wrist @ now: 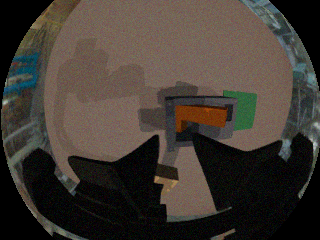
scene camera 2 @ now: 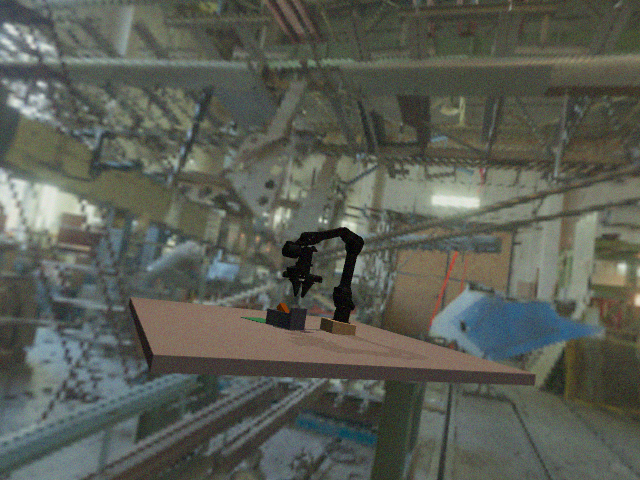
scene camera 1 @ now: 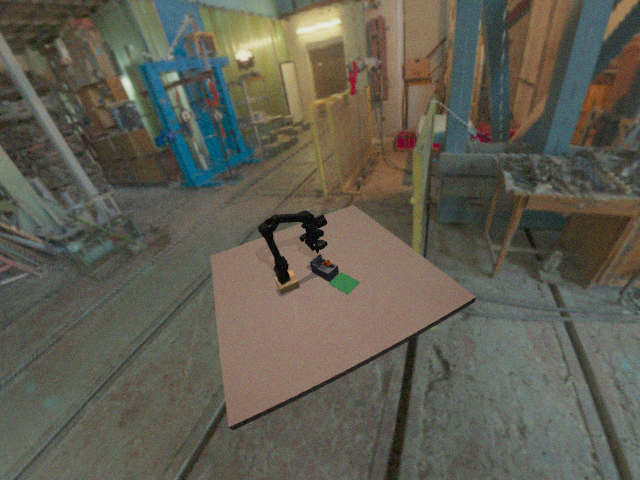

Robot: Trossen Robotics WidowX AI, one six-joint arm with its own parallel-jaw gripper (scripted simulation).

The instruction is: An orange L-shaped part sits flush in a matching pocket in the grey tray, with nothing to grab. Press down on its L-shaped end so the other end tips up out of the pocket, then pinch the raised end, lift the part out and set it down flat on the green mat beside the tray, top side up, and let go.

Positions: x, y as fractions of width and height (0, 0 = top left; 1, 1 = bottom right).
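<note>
Visible: my gripper (wrist: 0.55, 0.57); an orange L-shaped part (wrist: 0.63, 0.47); a green mat (wrist: 0.77, 0.44).
</note>
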